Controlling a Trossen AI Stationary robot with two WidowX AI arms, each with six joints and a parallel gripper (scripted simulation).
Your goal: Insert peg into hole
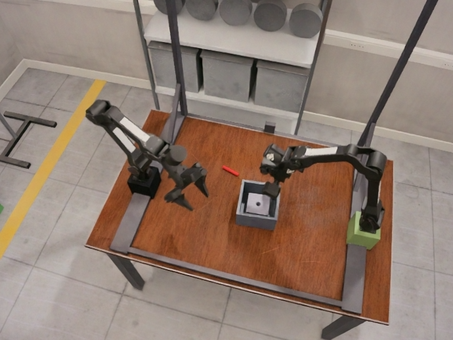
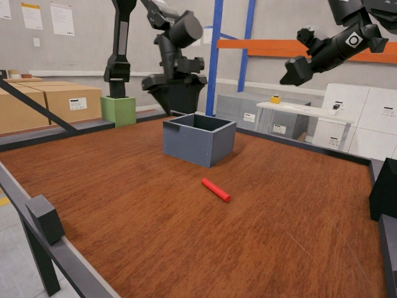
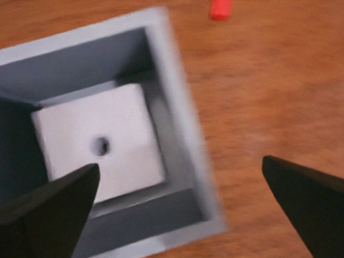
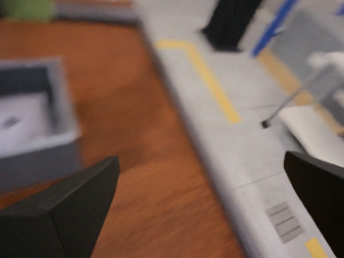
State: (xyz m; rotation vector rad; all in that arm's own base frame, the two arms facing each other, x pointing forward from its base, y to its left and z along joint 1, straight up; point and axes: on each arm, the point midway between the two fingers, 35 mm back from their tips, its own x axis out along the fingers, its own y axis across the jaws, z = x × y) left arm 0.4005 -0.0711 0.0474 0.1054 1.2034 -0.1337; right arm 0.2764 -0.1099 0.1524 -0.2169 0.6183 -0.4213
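The red peg is 280 mm behind my right hand, 250 mm below it and 60 mm to the left of it. Also, from my right hand: plate 220 mm to the left, 210 mm below, 130 mm behind; then grey box 230 mm below, 220 mm to the left, 130 mm behind.
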